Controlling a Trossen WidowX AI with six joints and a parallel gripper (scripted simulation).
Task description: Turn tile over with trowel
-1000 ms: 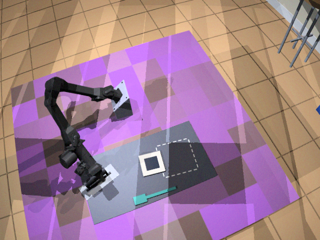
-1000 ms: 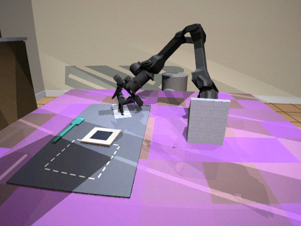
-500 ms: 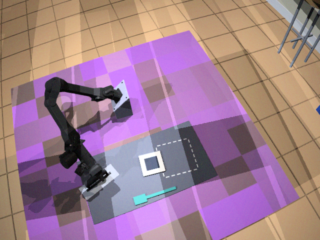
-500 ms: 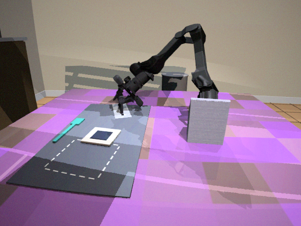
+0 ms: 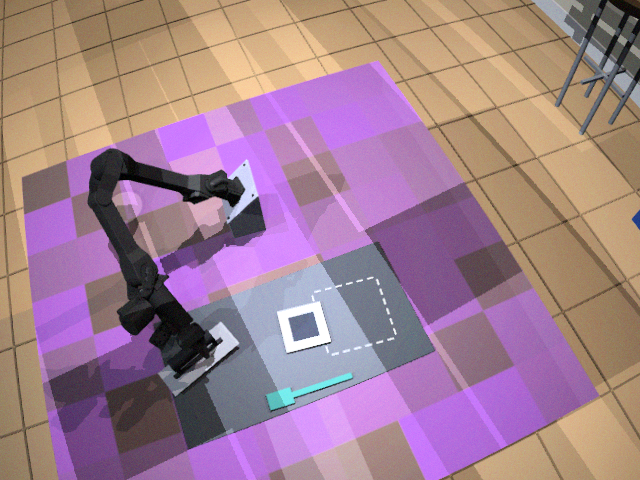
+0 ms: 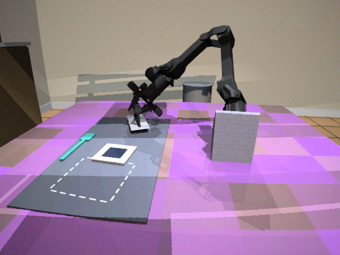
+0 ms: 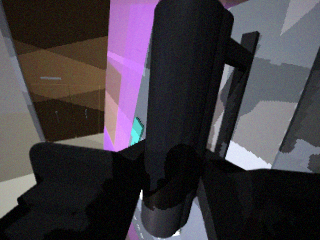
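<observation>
Right now my gripper tip is 200 mm to the right of the grey mat, 80 mm above it and 30 mm short of it. The rest, counted from my gripper tip: teal trowel 170 mm ahead, 160 mm to the left, 60 mm below; then tile 240 mm to the left, 60 mm below, 20 mm ahead.
</observation>
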